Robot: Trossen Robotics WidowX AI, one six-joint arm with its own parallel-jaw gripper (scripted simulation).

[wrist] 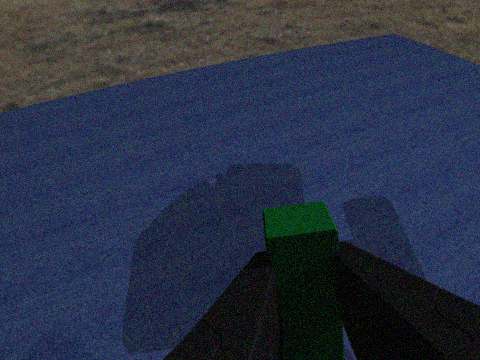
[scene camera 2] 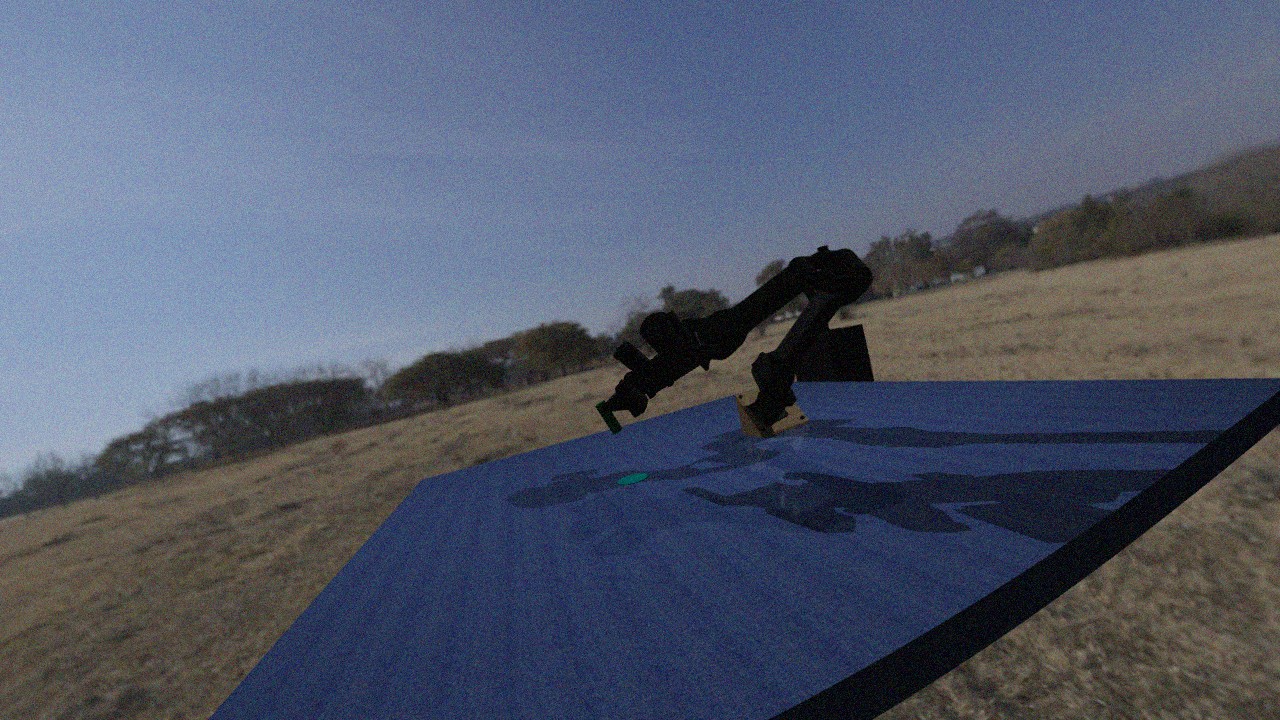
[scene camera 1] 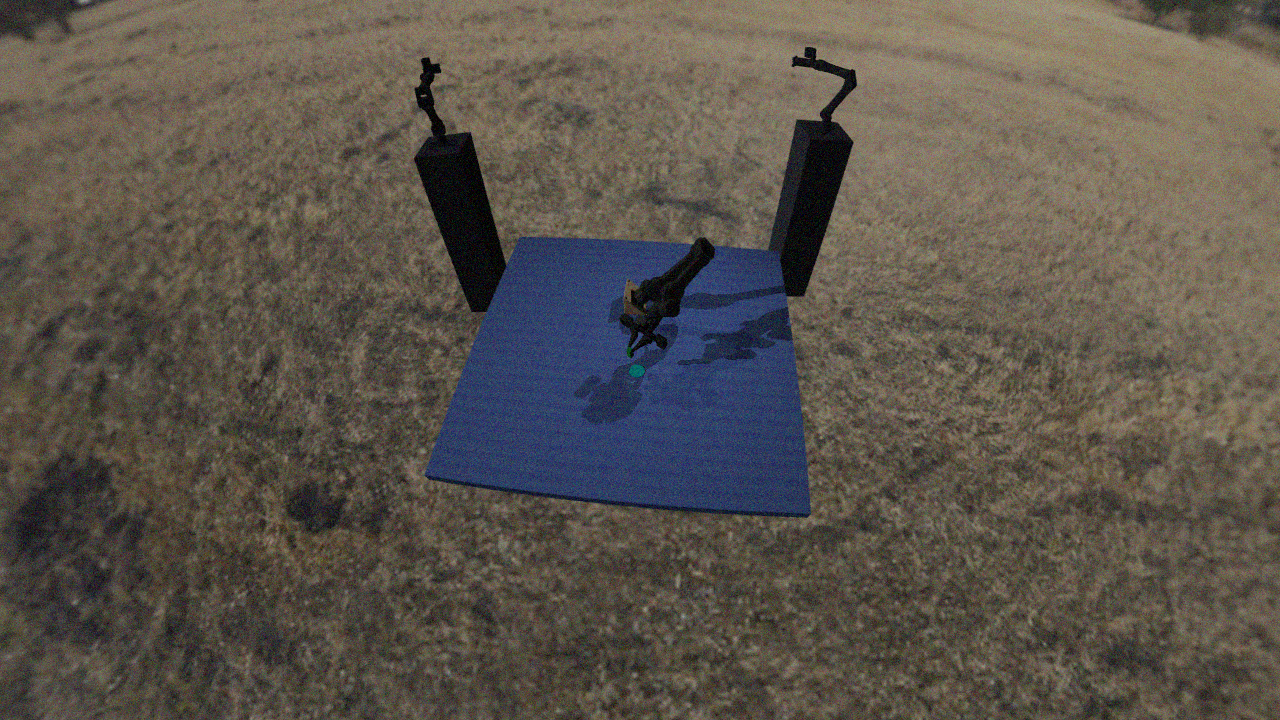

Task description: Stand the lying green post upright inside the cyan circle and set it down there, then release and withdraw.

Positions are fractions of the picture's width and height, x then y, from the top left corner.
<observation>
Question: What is my gripper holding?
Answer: A green post.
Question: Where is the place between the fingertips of my gripper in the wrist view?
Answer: At 0.63,0.73
</observation>
